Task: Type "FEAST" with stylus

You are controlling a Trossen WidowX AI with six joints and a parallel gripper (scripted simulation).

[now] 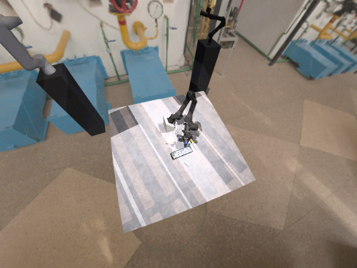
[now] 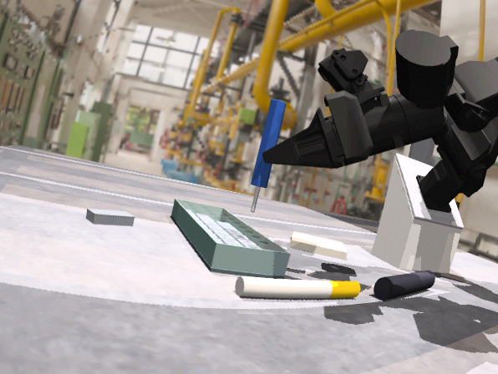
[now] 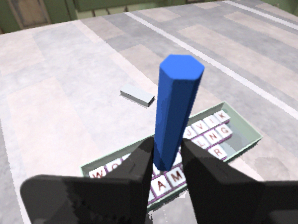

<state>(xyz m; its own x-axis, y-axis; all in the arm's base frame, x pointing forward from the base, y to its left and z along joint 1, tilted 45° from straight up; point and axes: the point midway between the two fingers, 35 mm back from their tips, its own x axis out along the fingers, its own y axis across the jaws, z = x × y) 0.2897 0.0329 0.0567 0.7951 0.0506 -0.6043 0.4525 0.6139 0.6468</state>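
My gripper tip is now 150 mm short of the grey block, 100 mm above it and 40 mm to the left of it. The rest, counted from my gripper tip: blue stylus: 20 mm below; then yellow marker: 120 mm to the left, 100 mm below, 30 mm behind; then grey stylus tip: 50 mm below.
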